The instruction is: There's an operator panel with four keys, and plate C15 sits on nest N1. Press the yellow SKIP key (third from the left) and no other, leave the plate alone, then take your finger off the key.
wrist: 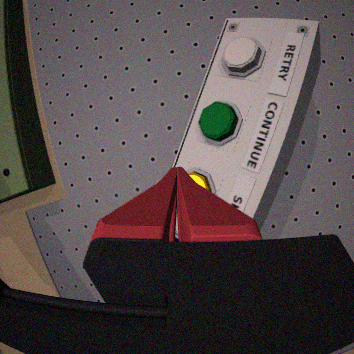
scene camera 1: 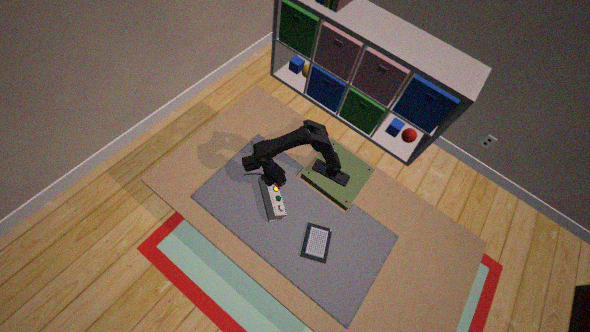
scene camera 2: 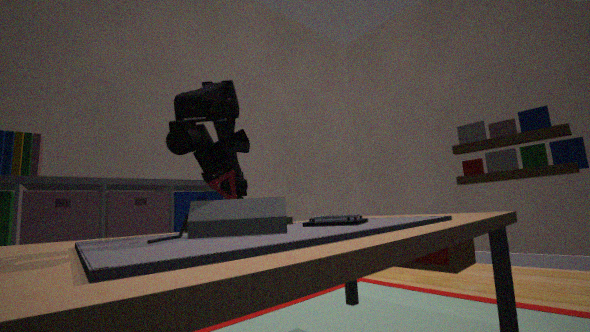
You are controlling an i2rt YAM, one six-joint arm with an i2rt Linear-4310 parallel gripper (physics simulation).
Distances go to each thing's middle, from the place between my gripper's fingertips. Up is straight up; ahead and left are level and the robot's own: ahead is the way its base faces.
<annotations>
My gripper is now 4 cm short of the green CONTINUE button (wrist: 217,120), 2 cm to the right of it and 2 cm above it.
</annotations>
